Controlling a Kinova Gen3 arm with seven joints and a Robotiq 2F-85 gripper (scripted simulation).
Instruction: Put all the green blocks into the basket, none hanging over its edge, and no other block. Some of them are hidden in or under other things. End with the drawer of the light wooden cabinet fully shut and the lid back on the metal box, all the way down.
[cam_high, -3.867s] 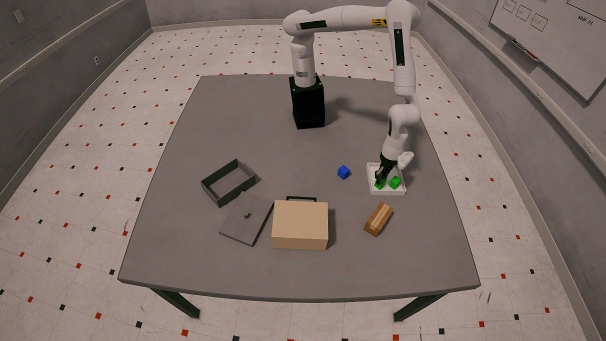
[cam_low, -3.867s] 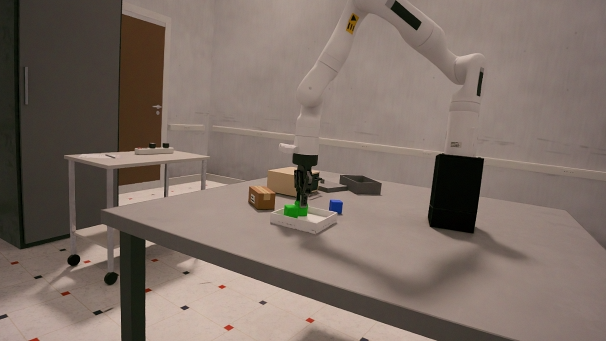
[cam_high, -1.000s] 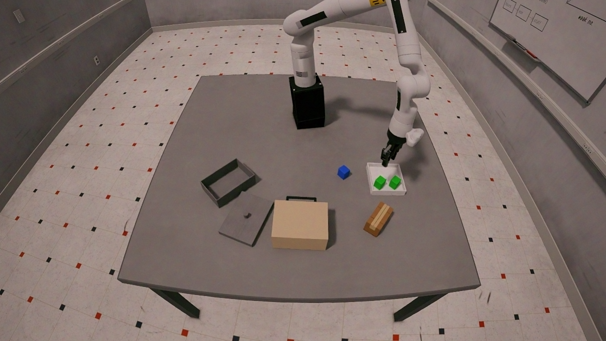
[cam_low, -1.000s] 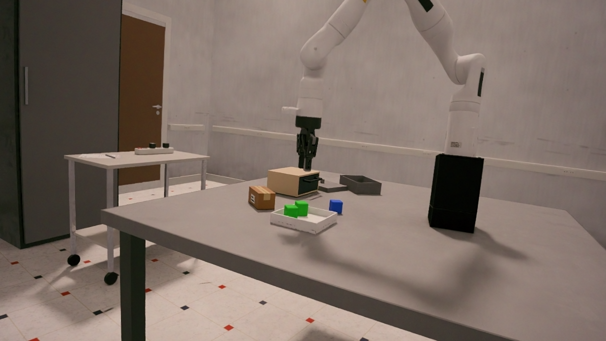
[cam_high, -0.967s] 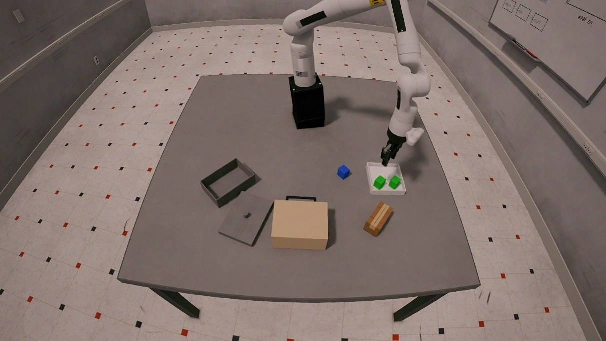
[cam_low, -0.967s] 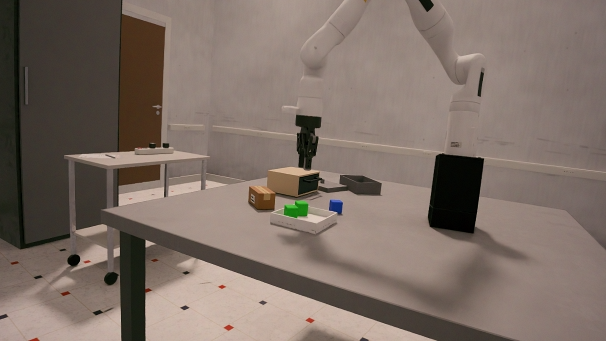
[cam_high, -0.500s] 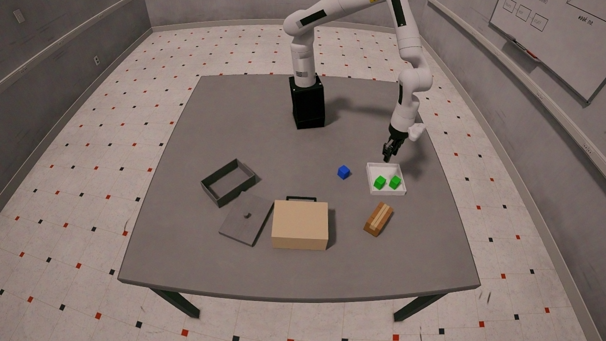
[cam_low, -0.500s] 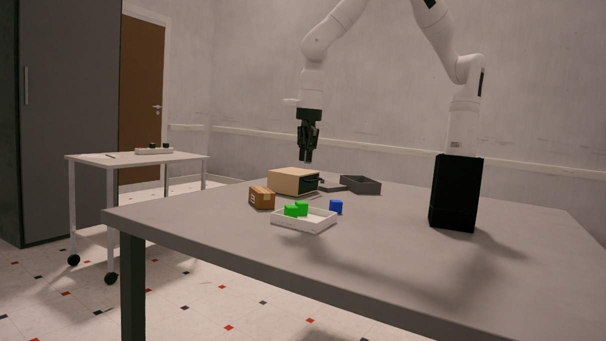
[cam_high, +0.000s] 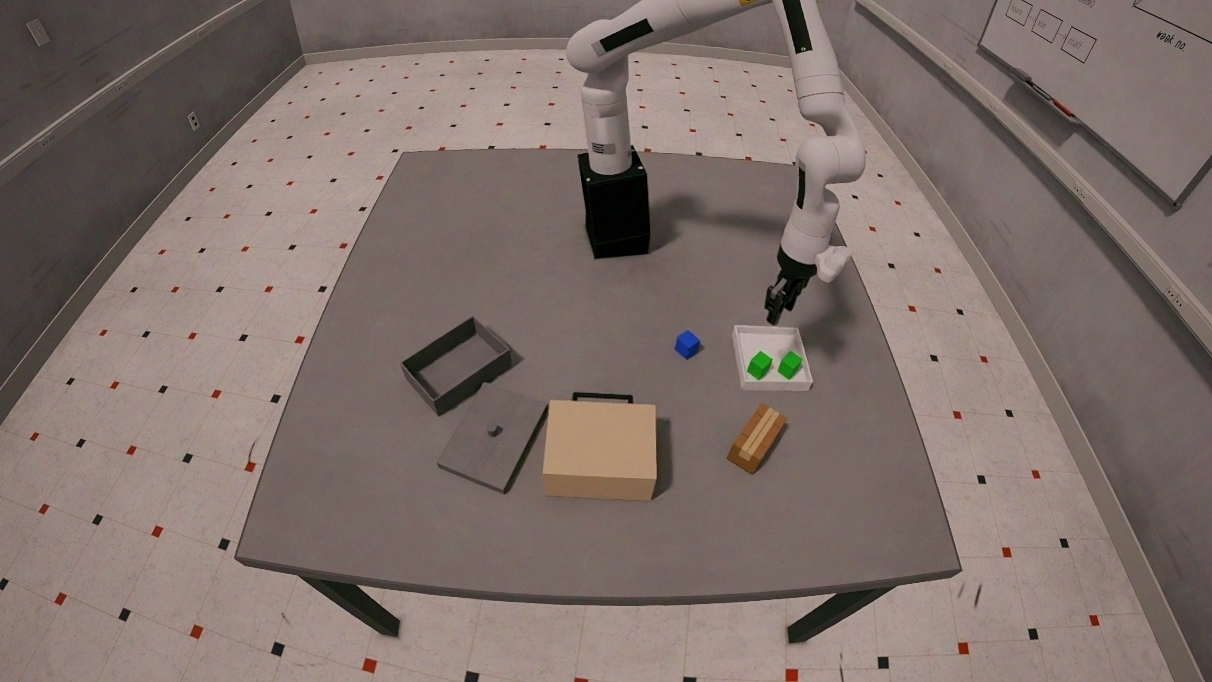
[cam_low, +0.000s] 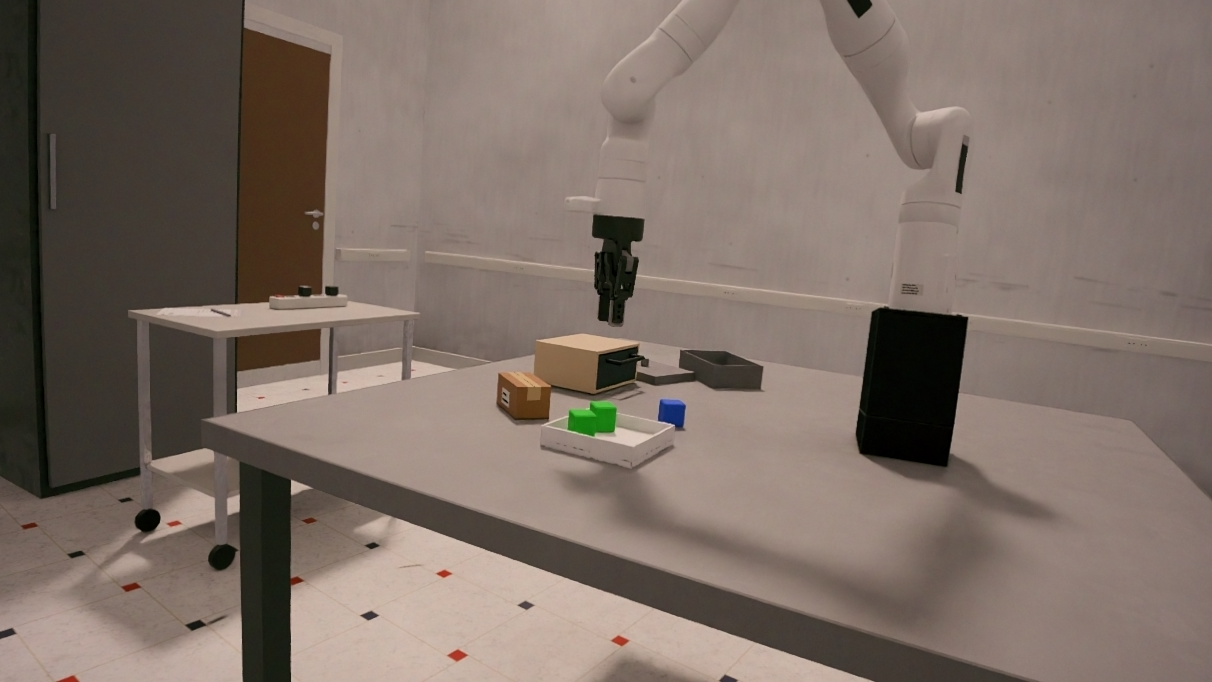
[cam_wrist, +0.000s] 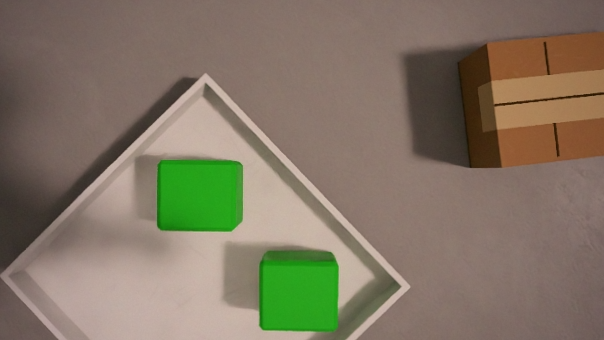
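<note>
The lid lies 260 mm ahead of my hand, 460 mm to the right of it and 170 mm below it. From my hand the other things lie so: white basket 40 mm behind, 30 mm to the left, 180 mm below; brown cardboard box 170 mm ahead, 150 mm below; drawer 240 mm ahead, 270 mm to the right, 150 mm below.
</note>
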